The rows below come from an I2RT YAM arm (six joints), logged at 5 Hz.
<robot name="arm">
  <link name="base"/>
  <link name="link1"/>
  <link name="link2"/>
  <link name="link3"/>
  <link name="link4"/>
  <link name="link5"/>
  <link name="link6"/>
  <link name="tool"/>
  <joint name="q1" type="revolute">
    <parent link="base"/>
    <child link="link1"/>
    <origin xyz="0 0 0.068" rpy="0 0 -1.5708"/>
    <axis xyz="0 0 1"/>
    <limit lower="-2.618" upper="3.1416"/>
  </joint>
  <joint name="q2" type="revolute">
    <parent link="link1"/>
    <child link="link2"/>
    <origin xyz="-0.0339 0.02 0.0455" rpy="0 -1.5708 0"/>
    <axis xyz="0 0 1"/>
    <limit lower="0" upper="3.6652"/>
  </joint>
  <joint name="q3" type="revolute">
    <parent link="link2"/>
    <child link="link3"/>
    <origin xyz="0 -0.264 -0.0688" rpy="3.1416 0 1.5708"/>
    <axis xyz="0 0 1"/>
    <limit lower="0" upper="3.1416"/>
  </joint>
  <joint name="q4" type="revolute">
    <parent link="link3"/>
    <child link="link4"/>
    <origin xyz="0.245 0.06 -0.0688"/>
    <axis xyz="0 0 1"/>
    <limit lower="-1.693" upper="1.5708"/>
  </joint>
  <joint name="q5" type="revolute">
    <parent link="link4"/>
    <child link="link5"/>
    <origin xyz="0.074 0.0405 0.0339" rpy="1.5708 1.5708 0"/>
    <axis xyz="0 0 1"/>
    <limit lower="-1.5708" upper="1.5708"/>
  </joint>
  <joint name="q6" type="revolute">
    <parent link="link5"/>
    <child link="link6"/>
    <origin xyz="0 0.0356 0.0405" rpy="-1.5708 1.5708 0"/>
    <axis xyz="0 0 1"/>
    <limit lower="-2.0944" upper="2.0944"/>
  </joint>
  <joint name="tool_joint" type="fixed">
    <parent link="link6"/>
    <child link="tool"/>
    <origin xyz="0 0 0" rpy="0 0 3.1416"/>
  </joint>
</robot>
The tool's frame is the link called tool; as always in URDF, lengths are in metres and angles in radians.
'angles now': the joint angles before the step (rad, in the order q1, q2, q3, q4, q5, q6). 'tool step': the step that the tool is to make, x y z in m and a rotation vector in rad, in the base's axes. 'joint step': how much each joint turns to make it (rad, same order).
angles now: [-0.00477 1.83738 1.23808 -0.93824 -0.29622 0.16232]
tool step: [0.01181 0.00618 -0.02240 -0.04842 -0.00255 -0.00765]
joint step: [0.02326 0.07056 -0.00002 0.08088 0.04959 0.03012]
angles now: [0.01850 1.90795 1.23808 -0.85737 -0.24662 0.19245]
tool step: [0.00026 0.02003 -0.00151 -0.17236 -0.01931 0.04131]
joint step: [0.07631 0.00192 0.00003 0.01563 0.17472 0.02633]
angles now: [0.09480 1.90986 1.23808 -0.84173 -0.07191 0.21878]
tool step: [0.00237 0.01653 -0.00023 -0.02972 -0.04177 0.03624]
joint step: [0.05035 0.00152 -0.00001 0.04007 0.03548 0.01143]
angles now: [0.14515 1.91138 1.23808 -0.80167 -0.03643 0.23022]
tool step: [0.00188 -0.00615 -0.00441 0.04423 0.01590 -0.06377]
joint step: [-0.02251 0.01335 -0.00078 0.00687 -0.04197 0.04539]
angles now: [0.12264 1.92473 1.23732 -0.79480 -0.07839 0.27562]
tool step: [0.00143 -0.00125 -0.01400 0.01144 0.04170 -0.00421]
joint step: [-0.00571 0.04274 0.00002 0.00265 -0.01640 -0.00038]
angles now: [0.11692 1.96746 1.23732 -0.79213 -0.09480 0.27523]
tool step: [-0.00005 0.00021 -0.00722 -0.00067 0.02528 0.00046]
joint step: [0.00038 0.02214 0.00039 -0.00344 -0.00229 0.00000]
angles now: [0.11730 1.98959 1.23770 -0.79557 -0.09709 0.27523]
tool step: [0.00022 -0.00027 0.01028 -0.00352 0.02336 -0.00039]
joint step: [-0.00076 -0.00917 0.03280 -0.06562 0.00077 -0.00038]
